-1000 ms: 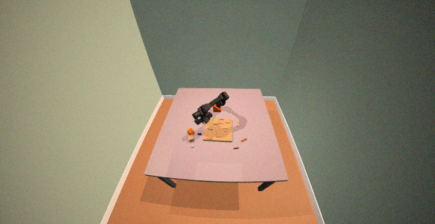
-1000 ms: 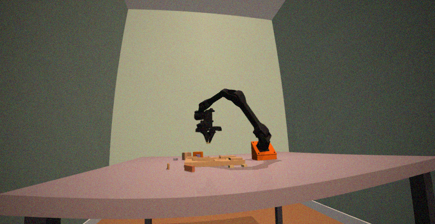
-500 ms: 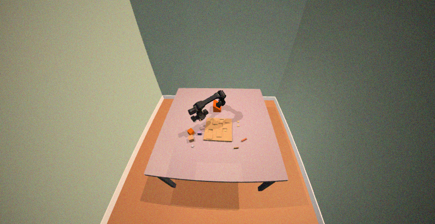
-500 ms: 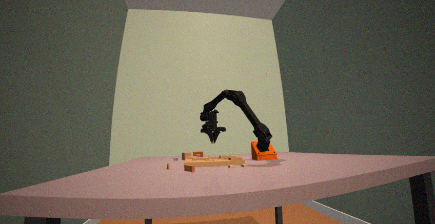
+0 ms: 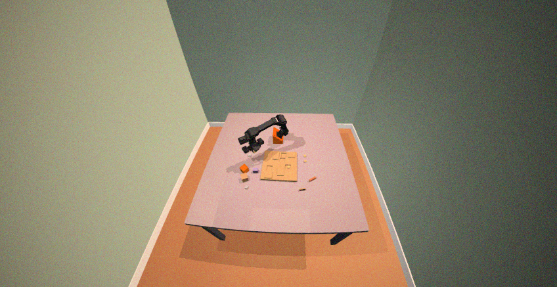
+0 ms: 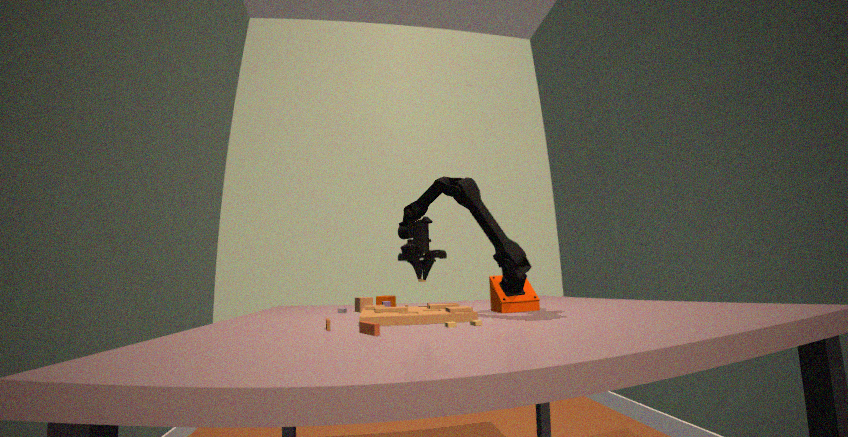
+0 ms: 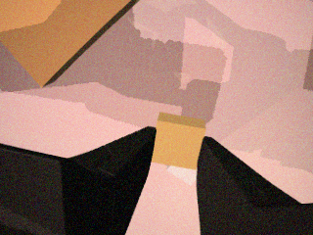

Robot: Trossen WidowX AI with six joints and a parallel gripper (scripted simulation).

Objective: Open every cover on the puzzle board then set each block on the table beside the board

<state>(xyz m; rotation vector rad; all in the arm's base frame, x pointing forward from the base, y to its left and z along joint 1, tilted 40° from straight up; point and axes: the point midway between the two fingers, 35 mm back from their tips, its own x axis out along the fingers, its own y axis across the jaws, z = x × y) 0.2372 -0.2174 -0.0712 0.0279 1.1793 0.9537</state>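
The grey block lies 10 cm below my gripper tip, 6 cm to the right of it and 5 cm behind it. From my gripper tip the other things lie so: tan cube: 20 cm ahead, 8 cm below, 7 cm to the right; purple piece: 13 cm ahead, 9 cm below, 1 cm to the left; orange block: 12 cm ahead, 8 cm to the right, 8 cm below.
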